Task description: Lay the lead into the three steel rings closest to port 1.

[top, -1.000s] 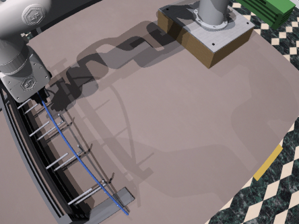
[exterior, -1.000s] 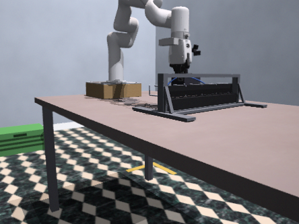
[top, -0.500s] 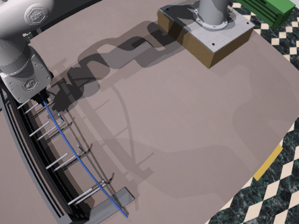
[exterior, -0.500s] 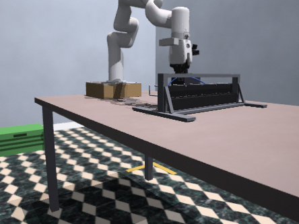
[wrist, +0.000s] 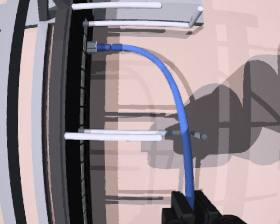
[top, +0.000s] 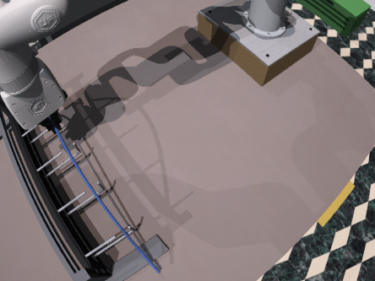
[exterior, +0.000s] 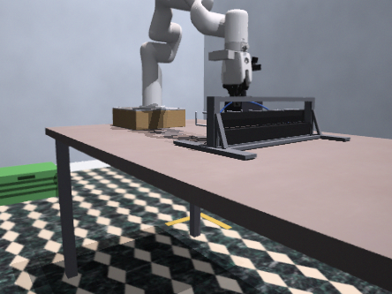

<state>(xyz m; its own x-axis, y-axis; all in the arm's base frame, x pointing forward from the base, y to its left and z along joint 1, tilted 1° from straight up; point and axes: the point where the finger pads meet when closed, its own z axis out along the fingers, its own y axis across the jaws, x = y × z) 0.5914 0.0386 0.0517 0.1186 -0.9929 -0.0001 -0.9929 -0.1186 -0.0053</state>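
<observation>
My gripper is now 100 mm short of the rack, 60 mm to the right of it and 60 mm above it.
</observation>
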